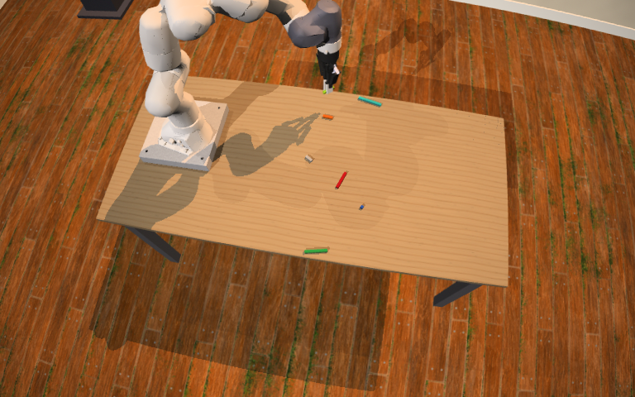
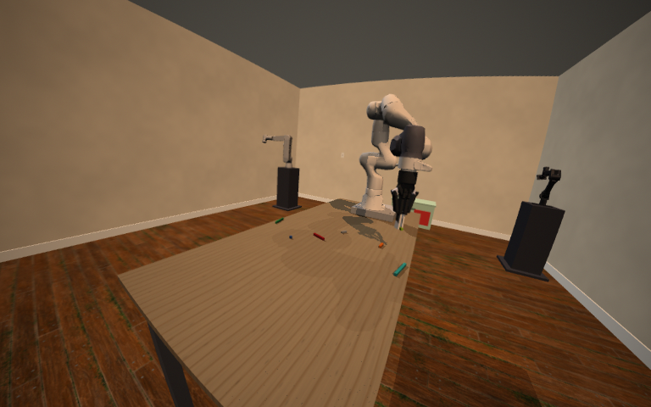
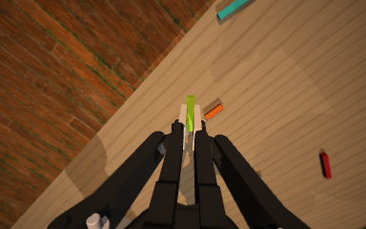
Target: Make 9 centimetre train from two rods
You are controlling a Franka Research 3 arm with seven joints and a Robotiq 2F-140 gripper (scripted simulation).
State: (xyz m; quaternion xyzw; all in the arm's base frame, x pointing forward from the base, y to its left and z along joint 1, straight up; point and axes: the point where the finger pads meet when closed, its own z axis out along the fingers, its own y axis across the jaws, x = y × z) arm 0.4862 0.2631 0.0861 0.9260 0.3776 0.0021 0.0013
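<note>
My hand is 1 cm short of the orange rod, 6 cm to the left of it and 13 cm above it. The rest, counted from my hand: grey rod (3 cm behind, 26 cm to the right, 13 cm below); then lime rod (3 cm below); then turquoise rod (17 cm ahead, 5 cm to the left, 13 cm below).
</note>
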